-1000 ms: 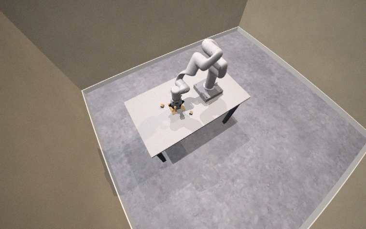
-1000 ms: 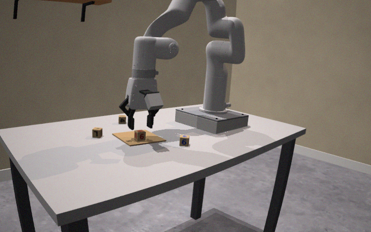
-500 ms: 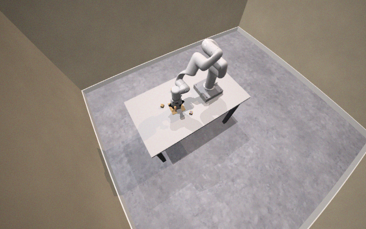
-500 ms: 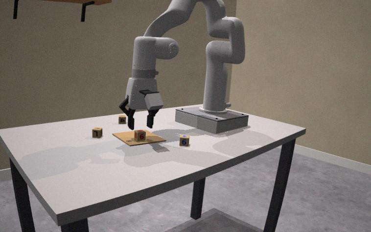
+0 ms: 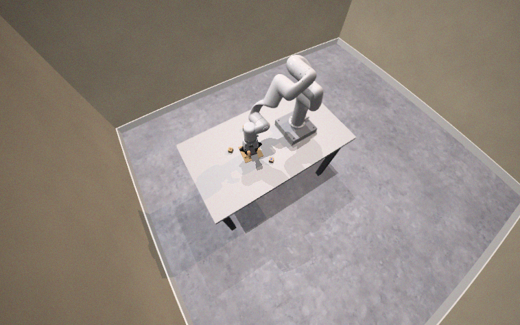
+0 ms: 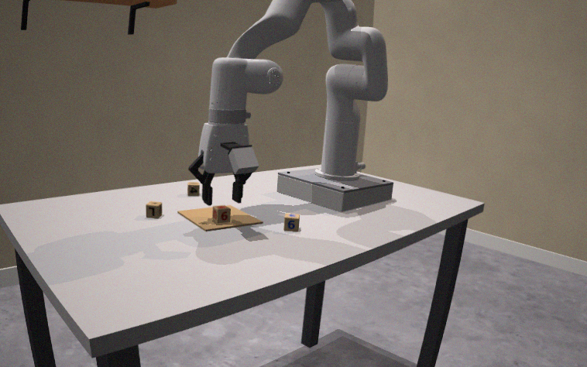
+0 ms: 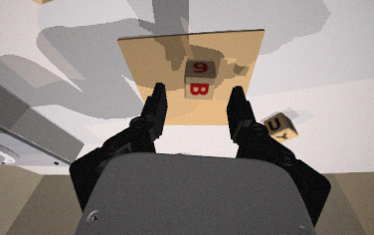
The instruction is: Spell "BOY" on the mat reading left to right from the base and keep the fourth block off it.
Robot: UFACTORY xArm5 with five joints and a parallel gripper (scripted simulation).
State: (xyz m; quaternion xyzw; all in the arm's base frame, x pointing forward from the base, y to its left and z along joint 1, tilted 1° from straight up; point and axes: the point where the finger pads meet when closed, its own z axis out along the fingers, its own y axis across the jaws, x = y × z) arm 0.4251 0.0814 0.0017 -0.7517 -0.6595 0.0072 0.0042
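Now: hand 60 mm above the tan mat, 30 mm to the left of it and 10 mm past it. Round my hand: wooden block 230 mm to the right, 60 mm behind, 40 mm below.
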